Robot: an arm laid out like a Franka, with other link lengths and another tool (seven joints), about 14 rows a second.
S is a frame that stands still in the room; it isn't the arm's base.
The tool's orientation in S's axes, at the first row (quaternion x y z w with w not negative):
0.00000 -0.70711 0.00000 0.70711
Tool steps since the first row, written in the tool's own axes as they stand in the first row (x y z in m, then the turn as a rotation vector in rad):
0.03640 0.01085 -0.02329 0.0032 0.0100 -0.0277
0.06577 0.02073 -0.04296 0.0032 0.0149 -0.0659
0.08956 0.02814 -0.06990 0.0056 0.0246 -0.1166
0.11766 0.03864 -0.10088 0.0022 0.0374 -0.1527
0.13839 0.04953 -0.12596 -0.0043 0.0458 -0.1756
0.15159 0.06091 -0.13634 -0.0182 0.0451 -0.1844
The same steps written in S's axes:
0.02329 0.01085 0.03640 0.0277 0.0100 0.0032
0.04296 0.02073 0.06577 0.0659 0.0149 0.0032
0.06990 0.02814 0.08956 0.1166 0.0246 0.0056
0.10088 0.03864 0.11766 0.1527 0.0374 0.0022
0.12596 0.04953 0.13839 0.1756 0.0458 -0.0043
0.13634 0.06091 0.15159 0.1844 0.0451 -0.0182

